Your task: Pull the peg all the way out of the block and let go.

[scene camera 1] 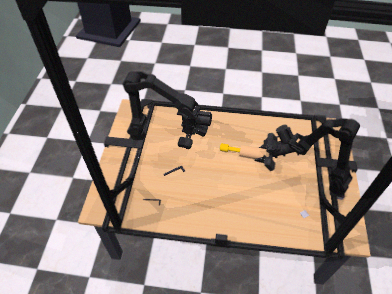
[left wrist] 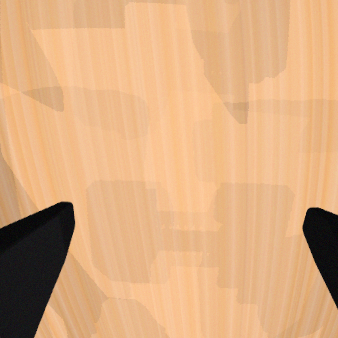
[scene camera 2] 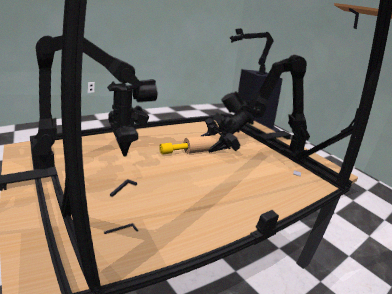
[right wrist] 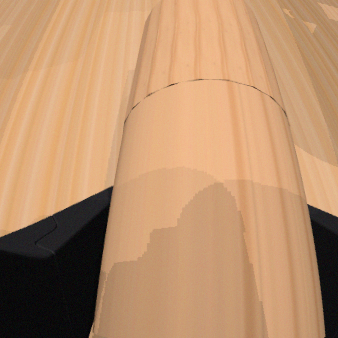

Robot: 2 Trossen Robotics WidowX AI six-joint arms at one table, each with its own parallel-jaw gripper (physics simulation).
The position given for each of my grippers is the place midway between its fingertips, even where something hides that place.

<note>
My left gripper [scene camera 2: 121, 149] is open and holds nothing. Also in view: a wooden block [right wrist: 208, 222]. I also see my right gripper [scene camera 2: 204, 148].
My left gripper also shows in the left wrist view [left wrist: 193, 217]. My right gripper also shows in the right wrist view [right wrist: 198, 201]. The left wrist view misses the wooden block: it is out of frame.
</note>
